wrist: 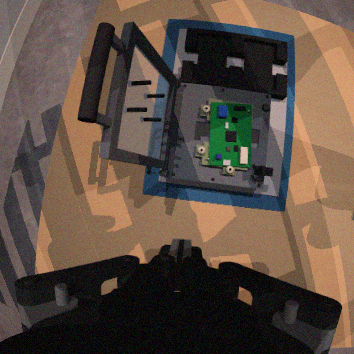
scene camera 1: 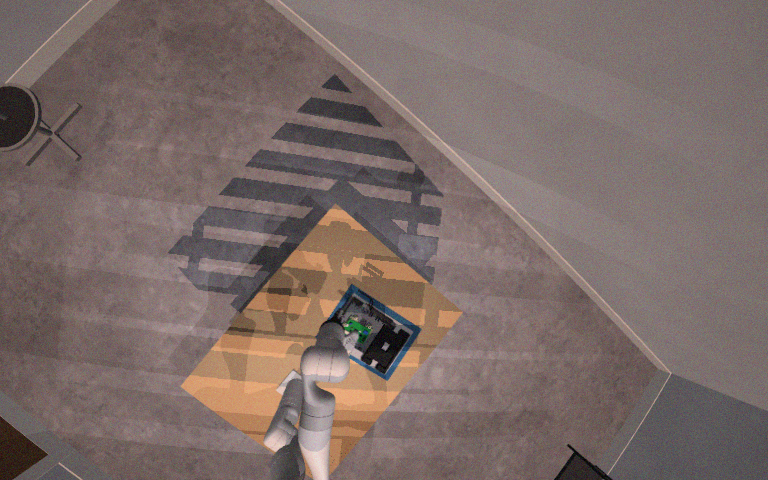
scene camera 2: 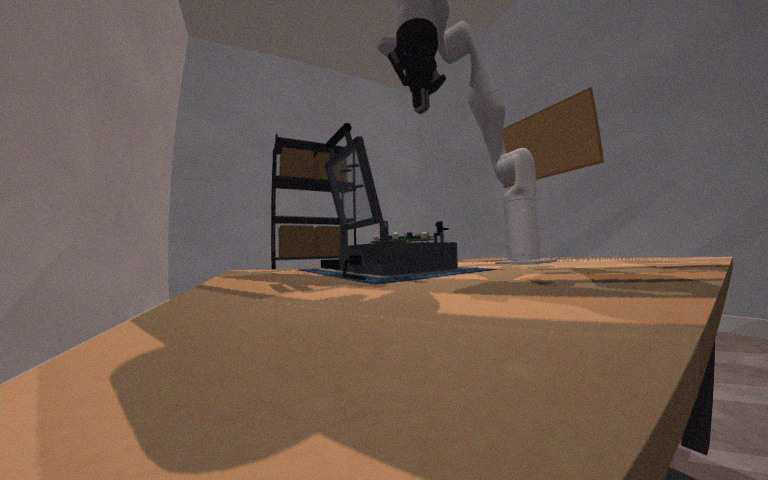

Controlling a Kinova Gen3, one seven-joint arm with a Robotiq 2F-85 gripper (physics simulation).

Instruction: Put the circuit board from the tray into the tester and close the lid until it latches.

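Places are measured from the arm's base along level axes (x ahead, y left, z up), in centimetres.
Where they show: gripper, between the fingertips: (wrist: 181,251) (scene camera 1: 334,318) (scene camera 2: 421,111); arm's base, origin of its link: (scene camera 1: 296,387) (scene camera 2: 523,260).
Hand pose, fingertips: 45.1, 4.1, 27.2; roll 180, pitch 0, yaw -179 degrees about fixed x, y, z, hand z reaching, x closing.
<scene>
Things, the pixels of their centre, and the offset from my fingertips, as dx, dy, dz. "pt": a spot on its surface instead. Level surfaces: height alone.
- green circuit board, middle of its body: (wrist: 230,133) (scene camera 2: 403,236) (scene camera 1: 356,331) -6.5, -13.3, -20.3
- grey tester, a spot on its surface: (scene camera 2: 406,257) pt +0.2, -5.0, -24.6
- black tray, a spot on its surface: (wrist: 211,53) pt -3.0, -31.8, -26.2
- blue mat, height of its surface: dz -27.8
- wooden table, height of its surface: dz -28.0
The green circuit board (wrist: 230,135) (scene camera 1: 356,328) lies flat in the grey tester (wrist: 189,165) (scene camera 2: 406,257), on its pins. The tester's lid (wrist: 133,156) (scene camera 2: 370,181) stands open and tilted up on the left, with its black handle (wrist: 95,71) at the far edge. The black tray (wrist: 211,53) (scene camera 1: 387,345) beside the tester is empty. Both sit on a blue mat (wrist: 288,140) (scene camera 2: 411,277). My gripper (wrist: 181,251) (scene camera 2: 421,102) is shut and empty. It hangs high above the table, in front of the tester. In scene camera 1 the arm hides the gripper.
The tester stands on a wooden table (scene camera 1: 263,362) (scene camera 2: 382,381) (wrist: 228,225). A dark shelf rack (scene camera 2: 274,200) stands behind the tester. The arm's base (scene camera 2: 522,238) rises at the table's right side. A brown panel (scene camera 2: 554,133) hangs on the wall.
</scene>
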